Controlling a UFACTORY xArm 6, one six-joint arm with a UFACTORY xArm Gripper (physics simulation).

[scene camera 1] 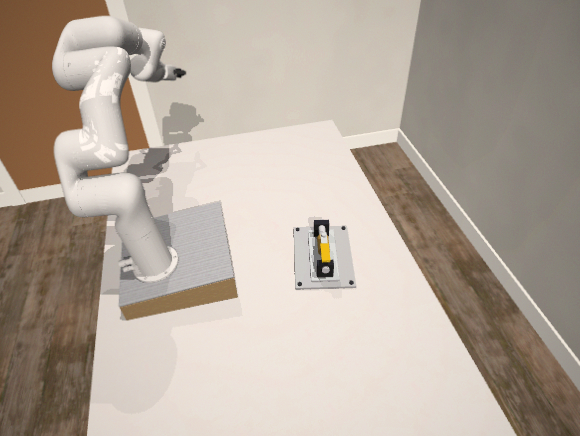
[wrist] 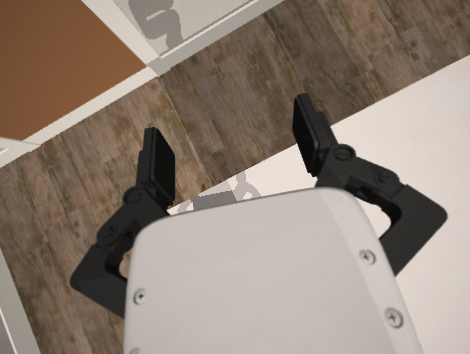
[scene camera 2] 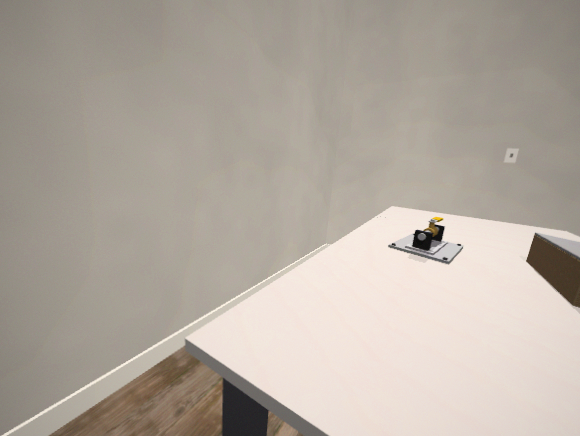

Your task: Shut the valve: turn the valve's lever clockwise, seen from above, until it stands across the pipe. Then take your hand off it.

Labels:
same spot on grey base plate: (scene camera 1: 301, 240) = (scene camera 2: 444, 254)

